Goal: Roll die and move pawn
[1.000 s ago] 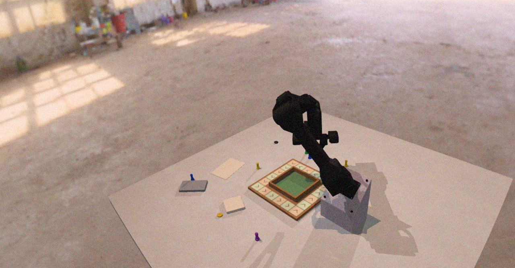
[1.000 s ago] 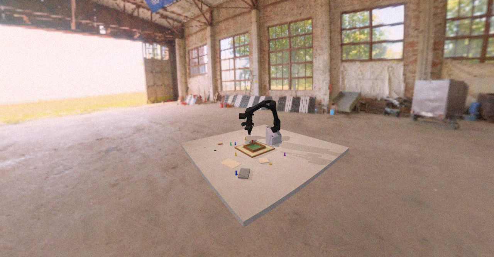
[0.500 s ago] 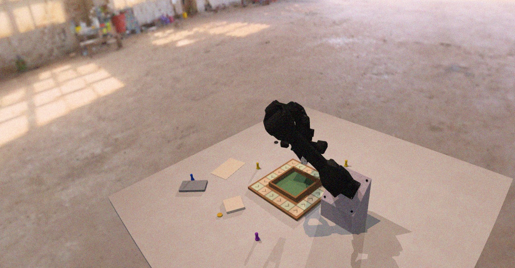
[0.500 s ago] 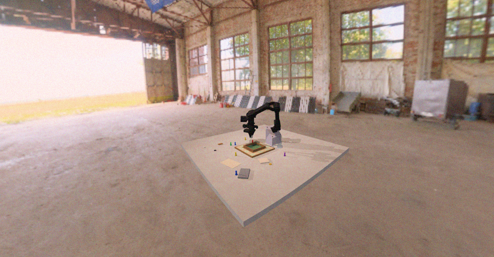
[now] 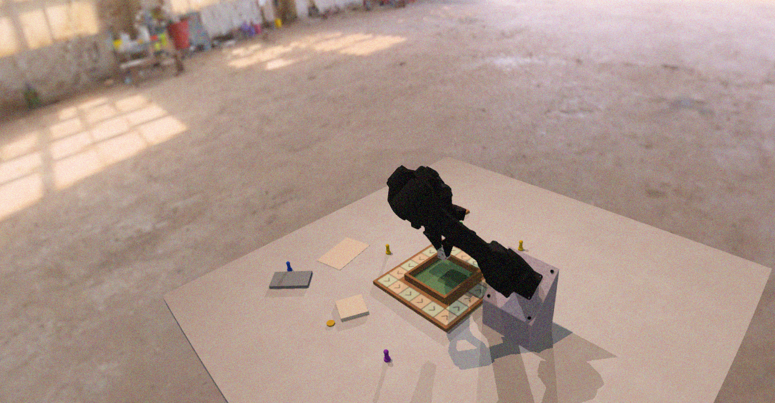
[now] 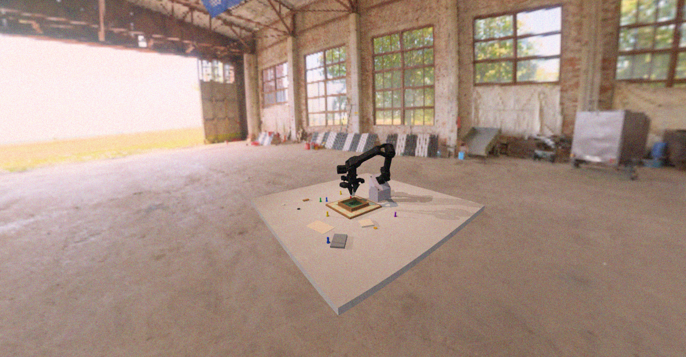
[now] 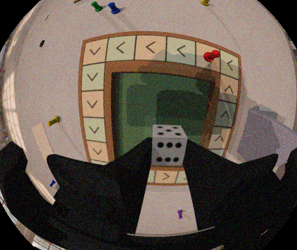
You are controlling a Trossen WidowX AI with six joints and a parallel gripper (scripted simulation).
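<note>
Now: gripper tip 6 cm past the red pawn, 11 cm to the left of it and 6 cm above it. Round my gripper tip: green dice tray: 1 cm to the left, 8 cm below; then white die: right at my gripper tip; then green pawn: 14 cm ahead, 22 cm to the right, 8 cm below.
</note>
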